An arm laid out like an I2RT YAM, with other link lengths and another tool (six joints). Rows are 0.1 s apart.
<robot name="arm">
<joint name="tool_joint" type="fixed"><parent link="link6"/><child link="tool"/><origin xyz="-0.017 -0.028 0.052" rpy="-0.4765 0 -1.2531"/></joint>
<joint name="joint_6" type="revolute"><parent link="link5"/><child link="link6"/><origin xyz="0.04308 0 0.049" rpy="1.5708 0 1.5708"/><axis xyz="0 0 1"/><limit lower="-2.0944" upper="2.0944"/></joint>
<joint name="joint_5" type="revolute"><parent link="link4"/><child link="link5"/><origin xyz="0.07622 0.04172 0.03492" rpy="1.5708 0 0"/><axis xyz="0 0 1"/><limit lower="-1.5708" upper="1.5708"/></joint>
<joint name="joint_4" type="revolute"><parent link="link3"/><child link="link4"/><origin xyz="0.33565 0.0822 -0.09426"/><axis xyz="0 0 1"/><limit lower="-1.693" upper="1.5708"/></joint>
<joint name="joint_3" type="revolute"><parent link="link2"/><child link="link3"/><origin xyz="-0.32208 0 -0.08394" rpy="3.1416 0 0"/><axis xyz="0 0 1"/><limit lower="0" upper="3.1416"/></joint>
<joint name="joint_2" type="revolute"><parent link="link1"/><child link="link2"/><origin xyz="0.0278 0.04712 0.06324" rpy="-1.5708 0 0"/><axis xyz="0 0 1"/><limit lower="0" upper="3.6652"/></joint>
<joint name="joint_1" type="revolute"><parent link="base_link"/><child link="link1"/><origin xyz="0 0 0.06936"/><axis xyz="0 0 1"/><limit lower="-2.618" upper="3.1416"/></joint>
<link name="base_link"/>
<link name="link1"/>
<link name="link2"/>
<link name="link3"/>
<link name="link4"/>
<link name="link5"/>
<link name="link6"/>
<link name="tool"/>
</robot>
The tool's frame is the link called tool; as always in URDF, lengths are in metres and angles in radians.
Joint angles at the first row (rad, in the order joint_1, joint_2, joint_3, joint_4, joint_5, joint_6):
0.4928 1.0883 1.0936 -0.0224 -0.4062 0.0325
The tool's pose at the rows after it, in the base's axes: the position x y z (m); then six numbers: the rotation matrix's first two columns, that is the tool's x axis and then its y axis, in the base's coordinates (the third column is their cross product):
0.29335 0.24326 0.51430 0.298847 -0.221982 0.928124 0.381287 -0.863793 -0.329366
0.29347 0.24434 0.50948 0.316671 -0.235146 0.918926 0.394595 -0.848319 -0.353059
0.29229 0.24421 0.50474 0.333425 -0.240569 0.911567 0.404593 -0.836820 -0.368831
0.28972 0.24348 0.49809 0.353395 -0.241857 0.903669 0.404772 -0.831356 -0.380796
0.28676 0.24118 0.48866 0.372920 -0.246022 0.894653 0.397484 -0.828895 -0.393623
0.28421 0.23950 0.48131 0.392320 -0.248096 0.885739 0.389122 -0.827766 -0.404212
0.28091 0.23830 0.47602 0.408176 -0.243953 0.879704 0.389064 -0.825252 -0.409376
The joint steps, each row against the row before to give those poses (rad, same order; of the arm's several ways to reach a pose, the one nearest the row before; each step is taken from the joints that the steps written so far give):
-0.0019 0.0048 -0.0234 0.0419 -0.0271 0.0298
-0.0002 0.0007 -0.0196 0.0300 -0.0213 0.0282
-0.0014 -0.0045 -0.0183 0.0163 -0.0190 0.0194
0.0009 -0.0112 -0.0228 0.0035 -0.0081 0.0152
-0.0011 -0.0176 -0.0339 0.0074 -0.0023 0.0165
0.0002 -0.0142 -0.0244 -0.0013 -0.0003 0.0140
0.0002 -0.0129 -0.0174 -0.0067 -0.0077 0.0070

